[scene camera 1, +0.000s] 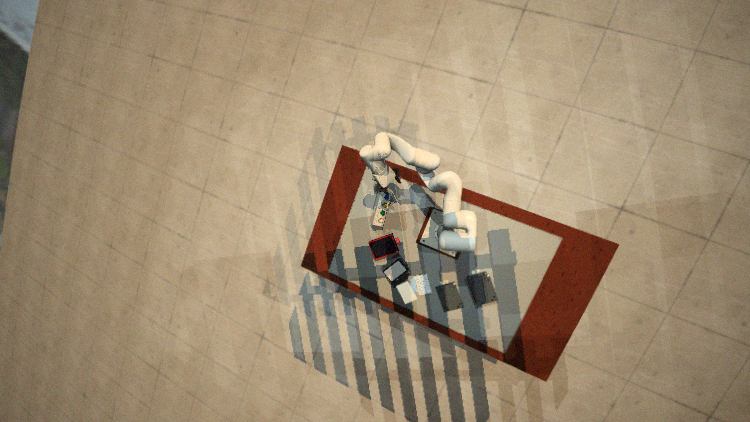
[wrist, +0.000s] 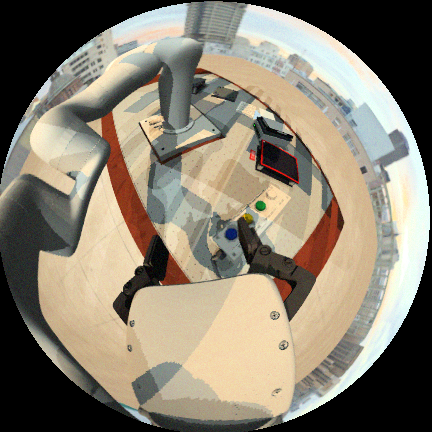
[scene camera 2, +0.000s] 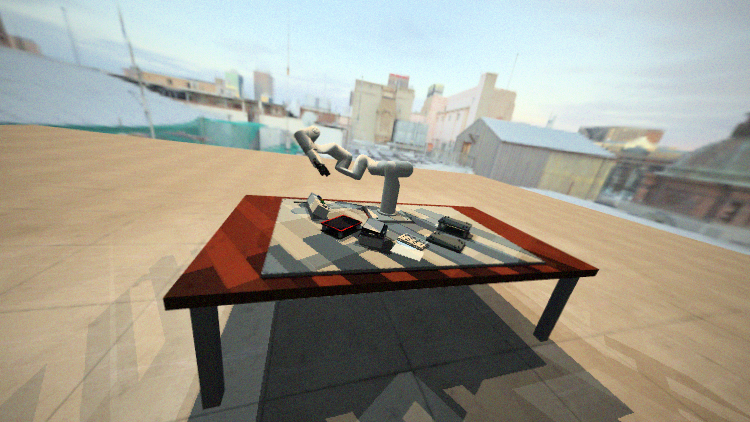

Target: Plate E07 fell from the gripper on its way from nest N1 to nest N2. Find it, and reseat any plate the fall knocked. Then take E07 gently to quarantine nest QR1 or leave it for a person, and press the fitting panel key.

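Where they show: gripper, fingertip midpoint: [scene camera 1: 393, 188] [wrist: 198, 236] [scene camera 2: 326, 175]; arm's base, link origin: [wrist: 175, 123] [scene camera 2: 387, 212].
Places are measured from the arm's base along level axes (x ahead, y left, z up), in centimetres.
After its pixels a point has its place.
My gripper [scene camera 1: 389, 183] @(z 17.0, x -6.6, y -38.6 cm) [scene camera 2: 324, 170] @(z 17.0, x -6.6, y -38.6 cm) [wrist: 198, 236] @(z 17.0, x -6.6, y -38.6 cm) is open and empty, high above the blue-key end of the key panel [scene camera 1: 381, 216] @(z 5.2, x 11.1, y -38.2 cm) [scene camera 2: 317, 207] @(z 5.4, x 19.2, y -39.7 cm) [wrist: 279, 196] @(z 5.8, x 16.4, y -37.9 cm). The panel has a blue key [wrist: 231, 233] @(z 5.6, x 0.3, y -41.0 cm), a yellow key [wrist: 248, 218] @(z 5.7, x 5.2, y -39.6 cm) and a green key [wrist: 260, 205] @(z 5.6, x 9.6, y -38.0 cm); one finger partly covers the panel in the wrist view. A red-edged black nest [scene camera 2: 331, 231] @(z -0.9, x 32.4, y -31.2 cm) [wrist: 274, 171] @(z 2.1, x 23.0, y -30.0 cm) with a red tag lies beyond it. A pale plate-like piece with a dotted top [scene camera 1: 420, 283] @(z -0.2, x 35.8, y 5.4 cm) [scene camera 2: 412, 241] @(z 0.0, x 37.4, y 6.1 cm) lies farther along. Plate and nest labels are unreadable, so I cannot tell which is E07.
A black stand with a tilted grey face [scene camera 1: 395, 270] @(z 5.9, x 35.8, y -12.5 cm) [scene camera 2: 374, 226] @(z 5.9, x 37.9, y -12.6 cm) is beside the red-edged nest. A white flat sheet [scene camera 1: 405, 291] @(z -0.7, x 46.1, y 0.7 cm) [scene camera 2: 408, 251] @(z -0.6, x 46.1, y 2.2 cm) and two dark blocks, one low [scene camera 1: 449, 296] @(z 0.0, x 32.4, y 24.1 cm) [scene camera 2: 445, 241] @(z 0.0, x 34.3, y 23.6 cm) and one taller [scene camera 1: 481, 287] @(z 3.9, x 16.0, y 34.3 cm) [scene camera 2: 454, 225] @(z 3.9, x 21.7, y 33.1 cm), lie farther along the red-bordered table [scene camera 1: 576, 293] @(z -2.7, x -9.8, y 81.0 cm) [scene camera 2: 220, 251] @(z -2.7, x 52.8, y -68.0 cm).
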